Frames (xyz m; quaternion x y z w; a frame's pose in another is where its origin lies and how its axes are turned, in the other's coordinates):
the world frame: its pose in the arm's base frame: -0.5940 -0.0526 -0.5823 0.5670 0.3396 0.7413 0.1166
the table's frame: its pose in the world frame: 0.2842 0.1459 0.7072 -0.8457 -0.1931 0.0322 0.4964
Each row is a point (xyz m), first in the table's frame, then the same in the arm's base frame.
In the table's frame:
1: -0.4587 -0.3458 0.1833
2: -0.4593 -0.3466 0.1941
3: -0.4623 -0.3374 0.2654
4: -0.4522 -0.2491 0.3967
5: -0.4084 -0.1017 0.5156
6: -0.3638 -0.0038 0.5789
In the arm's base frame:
1: 0.3389 -0.1079 -0.5138
2: 0.3375 -0.1184 -0.5113
3: 0.3141 -0.1846 -0.4960
4: 0.1998 -0.2900 -0.4643
5: 0.0273 -0.3635 -0.4134
6: -0.0857 -0.3930 -0.3692

